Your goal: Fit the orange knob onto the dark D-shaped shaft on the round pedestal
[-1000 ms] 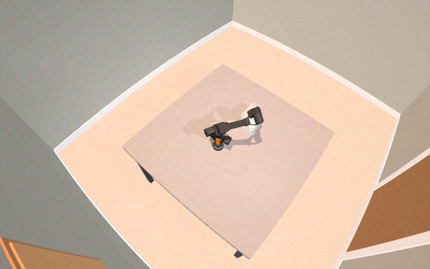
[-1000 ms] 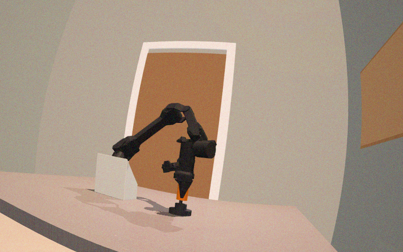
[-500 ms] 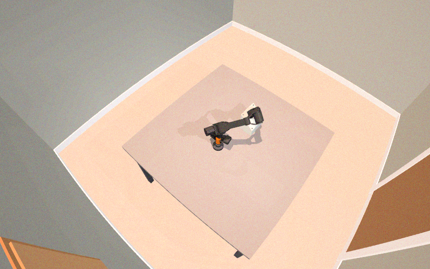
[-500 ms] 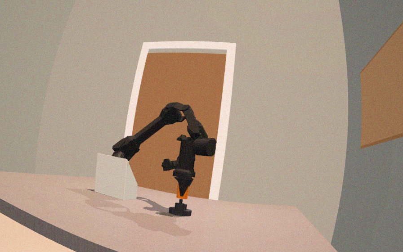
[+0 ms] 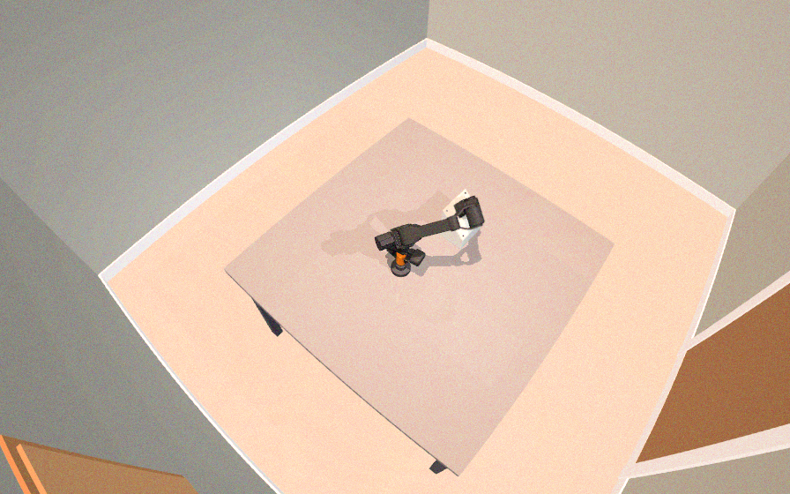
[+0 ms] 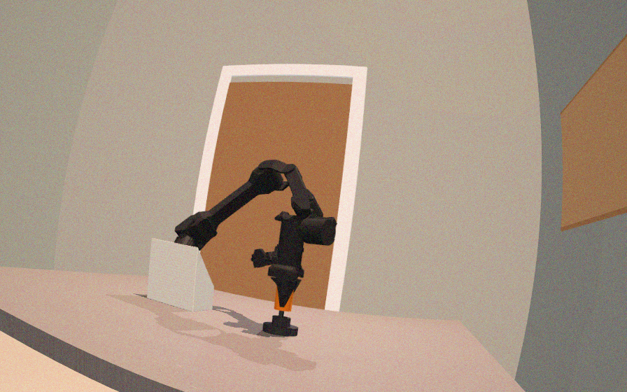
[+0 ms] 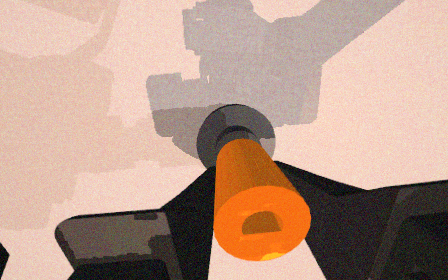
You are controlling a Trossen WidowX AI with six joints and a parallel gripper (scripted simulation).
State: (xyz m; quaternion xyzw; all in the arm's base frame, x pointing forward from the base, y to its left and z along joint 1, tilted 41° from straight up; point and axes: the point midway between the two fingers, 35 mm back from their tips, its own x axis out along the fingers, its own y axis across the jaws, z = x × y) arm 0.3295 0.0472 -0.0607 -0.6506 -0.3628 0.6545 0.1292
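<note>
My gripper tip is 2 cm below the orange knob. Also, from my gripper tip: pedestal 4 cm below.
</note>
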